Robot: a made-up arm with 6 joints. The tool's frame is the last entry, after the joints. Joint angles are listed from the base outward. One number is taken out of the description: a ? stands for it. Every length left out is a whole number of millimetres.
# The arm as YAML. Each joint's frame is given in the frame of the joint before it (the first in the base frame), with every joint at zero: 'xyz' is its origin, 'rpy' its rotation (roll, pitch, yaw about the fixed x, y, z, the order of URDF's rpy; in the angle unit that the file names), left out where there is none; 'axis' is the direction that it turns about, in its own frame. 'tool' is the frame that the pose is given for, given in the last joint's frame.
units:
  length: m
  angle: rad
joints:
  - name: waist
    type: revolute
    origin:
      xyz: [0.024, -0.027, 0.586]
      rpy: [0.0, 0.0, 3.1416]
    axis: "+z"
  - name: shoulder
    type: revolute
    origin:
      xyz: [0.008, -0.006, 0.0]
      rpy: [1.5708, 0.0, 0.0]
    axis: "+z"
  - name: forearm
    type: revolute
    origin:
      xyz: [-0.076, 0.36, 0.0]
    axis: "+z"
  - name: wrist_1
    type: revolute
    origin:
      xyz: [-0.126, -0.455, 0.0]
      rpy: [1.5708, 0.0, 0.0]
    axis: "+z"
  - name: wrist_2
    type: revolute
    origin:
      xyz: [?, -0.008, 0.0]
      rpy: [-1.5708, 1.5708, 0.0]
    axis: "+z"
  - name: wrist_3
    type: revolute
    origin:
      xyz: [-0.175, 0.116, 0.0]
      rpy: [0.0, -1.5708, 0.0]
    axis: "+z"
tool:
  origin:
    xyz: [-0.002, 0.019, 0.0]
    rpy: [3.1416, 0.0, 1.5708]
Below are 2 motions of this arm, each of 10 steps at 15 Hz.
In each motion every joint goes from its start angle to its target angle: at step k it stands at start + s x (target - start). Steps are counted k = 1, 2, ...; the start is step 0. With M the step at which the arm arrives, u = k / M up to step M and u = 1 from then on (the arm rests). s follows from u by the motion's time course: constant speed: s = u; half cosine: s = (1 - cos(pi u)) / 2; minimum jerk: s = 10 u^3 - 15 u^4 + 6 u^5.
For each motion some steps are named. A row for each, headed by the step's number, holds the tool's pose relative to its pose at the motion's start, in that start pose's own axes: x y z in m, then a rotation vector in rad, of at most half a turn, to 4 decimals.
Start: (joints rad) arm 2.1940 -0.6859 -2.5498 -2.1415 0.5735 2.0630
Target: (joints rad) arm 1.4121 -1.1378 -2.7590 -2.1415 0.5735 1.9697
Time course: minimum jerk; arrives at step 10
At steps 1, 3, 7, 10:
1: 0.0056 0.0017 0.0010 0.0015 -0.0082 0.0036
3: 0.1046 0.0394 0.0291 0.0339 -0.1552 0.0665
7: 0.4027 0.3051 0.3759 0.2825 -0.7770 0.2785
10: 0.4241 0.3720 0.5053 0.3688 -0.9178 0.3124

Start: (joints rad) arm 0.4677 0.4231 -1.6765 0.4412 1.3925 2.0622
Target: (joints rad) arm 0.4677 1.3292 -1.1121 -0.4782 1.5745 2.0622
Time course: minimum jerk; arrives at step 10
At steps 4, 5, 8, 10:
4: 0.1827 0.0411 -0.2609 -0.3020 -0.5068 -0.0924
5: 0.3041 0.0144 -0.3759 -0.5018 -0.7882 -0.0967
8: 0.5864 -0.1429 -0.5234 -1.0526 -1.3961 0.0563
10: 0.6189 -0.1686 -0.5298 -1.1307 -1.4639 0.0951

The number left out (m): 0.022
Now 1 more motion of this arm.
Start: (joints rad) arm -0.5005 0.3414 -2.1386 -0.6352 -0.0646 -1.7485
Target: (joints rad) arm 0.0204 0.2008 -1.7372 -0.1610 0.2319 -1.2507
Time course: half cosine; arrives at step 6
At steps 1, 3, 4, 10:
1: 0.0210 -0.0106 -0.0009 0.0084 -0.0375 -0.0747
3: 0.1634 -0.0810 0.0161 0.1171 -0.3006 -0.5215
4: 0.2484 -0.1219 0.0459 0.2258 -0.4616 -0.7454
10: 0.3325 -0.1613 0.0918 0.3698 -0.6221 -0.9386

